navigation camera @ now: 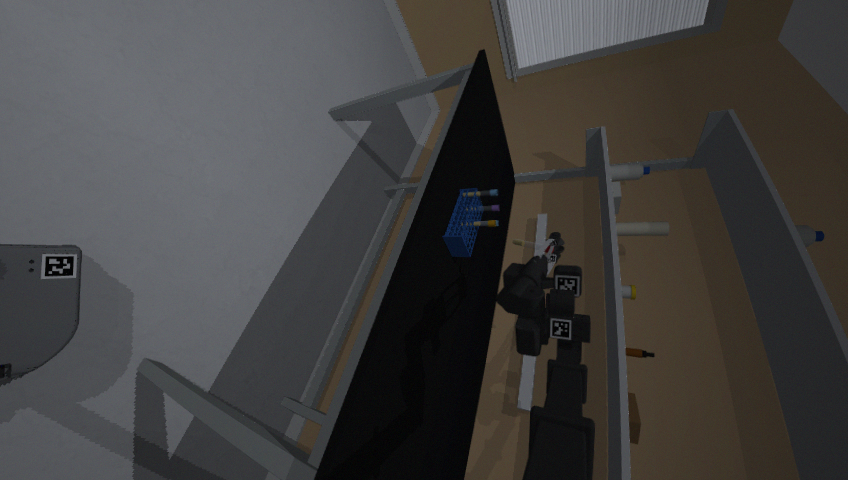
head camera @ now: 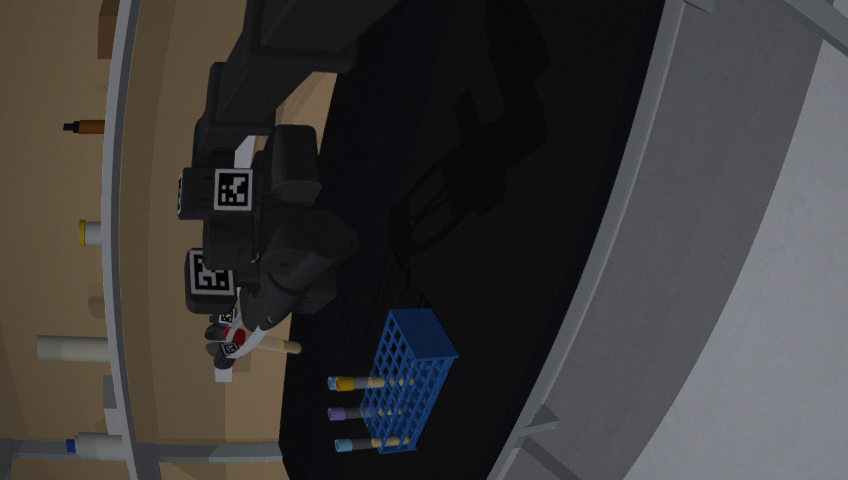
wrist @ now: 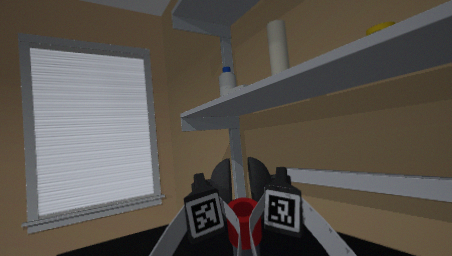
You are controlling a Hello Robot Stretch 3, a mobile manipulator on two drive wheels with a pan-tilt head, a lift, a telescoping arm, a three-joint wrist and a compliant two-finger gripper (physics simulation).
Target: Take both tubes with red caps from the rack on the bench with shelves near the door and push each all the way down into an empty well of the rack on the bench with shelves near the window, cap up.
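Frame: origin at the robot's base, x right, y ahead, z up, level; centimetres.
Where they show: gripper, between the fingertips: [navigation camera: 557, 242] [head camera: 216, 346] [wrist: 240, 178].
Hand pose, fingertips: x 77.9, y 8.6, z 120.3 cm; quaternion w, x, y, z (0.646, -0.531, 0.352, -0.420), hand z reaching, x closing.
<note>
After its pixels a point has its place.
My gripper [head camera: 221, 346] @(z 120.3, x 77.9, y 8.6 cm) [navigation camera: 558, 242] @(z 120.3, x 77.9, y 8.6 cm) [wrist: 240, 178] @(z 120.3, x 77.9, y 8.6 cm) is shut on a tube with a red cap [head camera: 235, 336] @(z 118.6, x 73.1, y 7.0 cm) [navigation camera: 548, 249] @(z 118.6, x 73.1, y 6.8 cm) [wrist: 245, 225] @(z 118.7, x 73.1, y 6.5 cm). The tube is near upright, cap up; its pale lower end hangs free above the bench level. The blue rack [head camera: 425, 334] @(z 94.2, x 75.6, y 7.4 cm) [navigation camera: 458, 246] @(z 94.9, x 75.6, y 7.4 cm) stands on the black bench top [head camera: 595, 148] @(z 91.4, x 46.8, y -10.7 cm) [navigation camera: 476, 118] @(z 91.4, x 100.5, y 56.0 cm) near the window, below and to one side of the held tube. Capped tubes stand in it: orange [head camera: 345, 384] @(z 102.6, x 81.8, y 14.2 cm), purple [head camera: 336, 413] @(z 102.7, x 85.8, y 19.1 cm) [navigation camera: 494, 208] @(z 102.3, x 85.8, y 19.2 cm) and light blue [head camera: 343, 444] @(z 102.7, x 83.7, y 23.4 cm) [navigation camera: 493, 192] @(z 102.5, x 83.7, y 23.6 cm). Many wells look empty. The other red-capped tube does not show in these views.
A shelf [head camera: 111, 237] @(z 135.2, x 103.1, y -5.3 cm) [navigation camera: 612, 267] @(z 135.2, x 109.3, y 1.8 cm) [wrist: 320, 82] @(z 135.2, x 125.0, y 5.6 cm) runs along the wall above the bench, holding a white cylinder [head camera: 74, 349] @(z 145.9, x 127.4, y 15.7 cm) [navigation camera: 645, 228] @(z 147.7, x 127.4, y 15.8 cm) [wrist: 278, 47] @(z 147.3, x 127.4, y 15.2 cm), a blue-capped bottle [head camera: 98, 446] @(z 145.5, x 152.8, y 43.4 cm) [navigation camera: 627, 172] @(z 145.9, x 152.8, y 43.4 cm) [wrist: 227, 82] @(z 147.6, x 153.0, y 43.0 cm) and a yellow-lidded jar [head camera: 90, 233] @(z 140.6, x 118.0, y -6.8 cm) [navigation camera: 629, 292] @(z 141.2, x 118.0, y -6.9 cm). The window [navigation camera: 606, 29] @(z 146.3, x 211.4, y 158.3 cm) [wrist: 92, 130] @(z 141.4, x 185.8, y 174.9 cm) is beyond the bench's far end.
</note>
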